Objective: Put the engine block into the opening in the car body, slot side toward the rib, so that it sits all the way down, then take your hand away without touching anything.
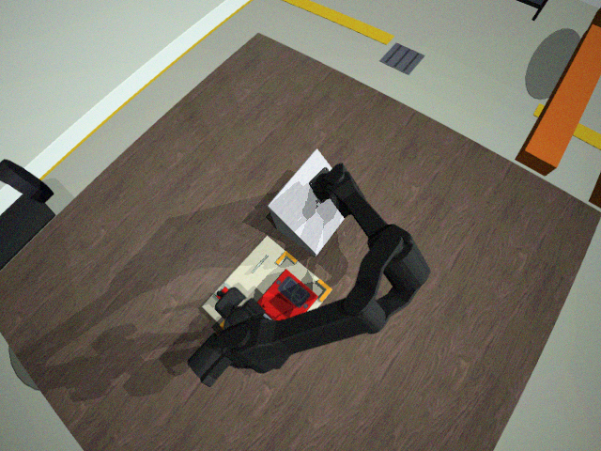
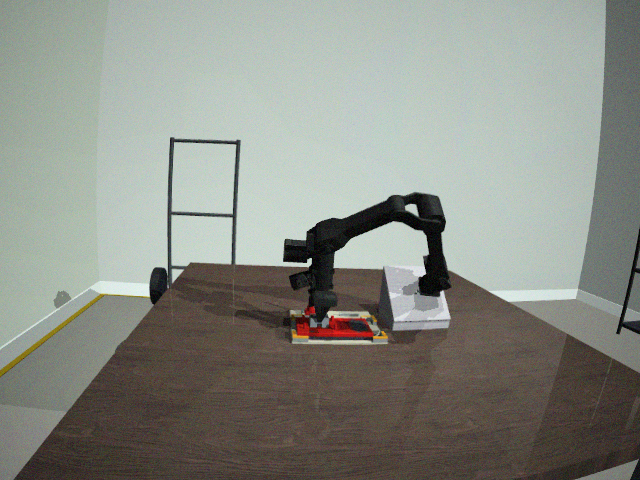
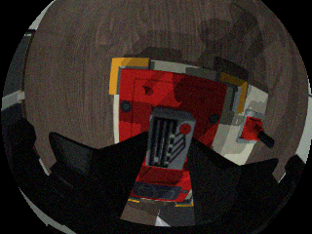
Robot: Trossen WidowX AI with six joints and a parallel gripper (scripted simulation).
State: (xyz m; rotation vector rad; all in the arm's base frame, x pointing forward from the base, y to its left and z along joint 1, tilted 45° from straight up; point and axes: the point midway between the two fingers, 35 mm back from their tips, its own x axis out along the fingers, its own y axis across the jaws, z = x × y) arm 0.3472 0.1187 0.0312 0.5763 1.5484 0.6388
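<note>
Now: the grey engine block 1 cm below my gripper tip. Round my gripper tip: black post (13 cm to the right, 1 cm ahead).
</note>
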